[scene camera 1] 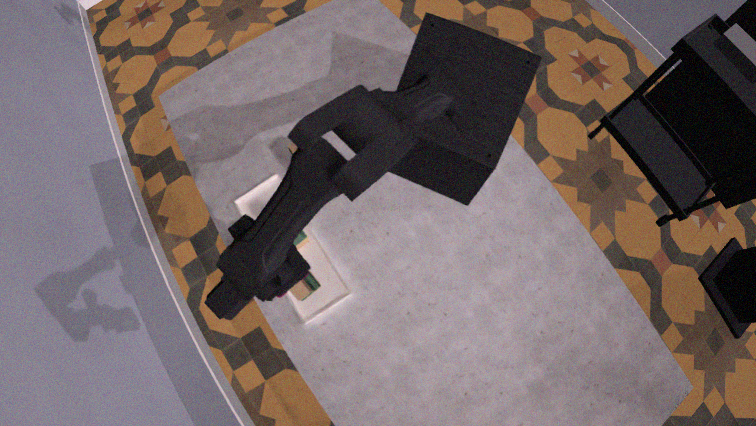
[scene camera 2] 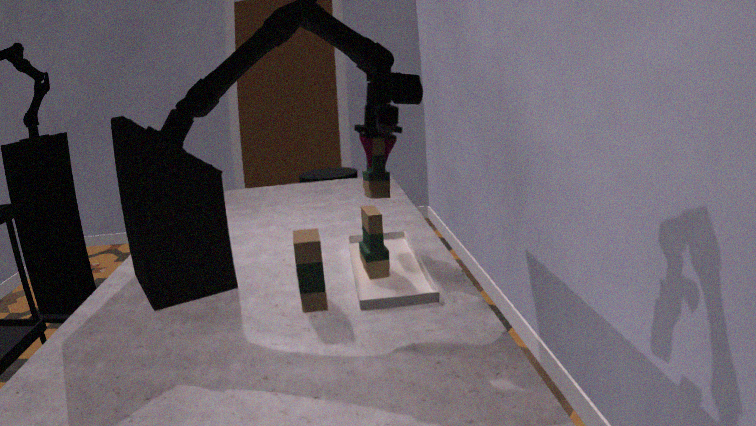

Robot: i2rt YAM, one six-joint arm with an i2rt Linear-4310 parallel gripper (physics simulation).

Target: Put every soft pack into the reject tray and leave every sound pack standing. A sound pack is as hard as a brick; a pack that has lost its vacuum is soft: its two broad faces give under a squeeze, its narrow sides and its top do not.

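Places are measured from the arm's base along level axes (x ahead, y left, z up), in millimetres.
Where they show: gripper, fingertip midpoint: (scene camera 1: 294,275) (scene camera 2: 376,167); arm's base, link origin: (scene camera 1: 449,89) (scene camera 2: 167,144).
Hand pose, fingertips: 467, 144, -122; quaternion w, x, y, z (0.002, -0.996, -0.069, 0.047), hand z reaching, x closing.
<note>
Each offset is from my fingertips to the top centre of the thing, as dx, dy, dz. "spot": to the spot under its first point.
My gripper (scene camera 2: 377,160), with pink fingers, is shut on an upright tan-and-green pack {-1, +10, +74} (scene camera 2: 376,186) (scene camera 1: 303,289) by its upper part. The pack's upper part looks narrow and its lower part wider. It hangs in the air; scene camera 1 shows it over the white reject tray {+2, -123, -185} (scene camera 2: 399,302) (scene camera 1: 332,279). Another tan-and-green pack {-25, -144, -64} (scene camera 2: 374,244) (scene camera 1: 301,239) stands upright in the tray, its upper part also narrower than its base. A third pack {spot: -150, -319, -133} (scene camera 2: 310,276), straight-sided, stands on the table left of the tray in scene camera 2. The arm hides much of the tray in scene camera 1.
The arm's black pedestal (scene camera 1: 470,100) (scene camera 2: 177,227) stands left of the packs in scene camera 2. A wall (scene camera 2: 581,132) runs along the right side there, beyond the table edge. A dark round stool (scene camera 2: 328,173) is beyond the table's far end.
</note>
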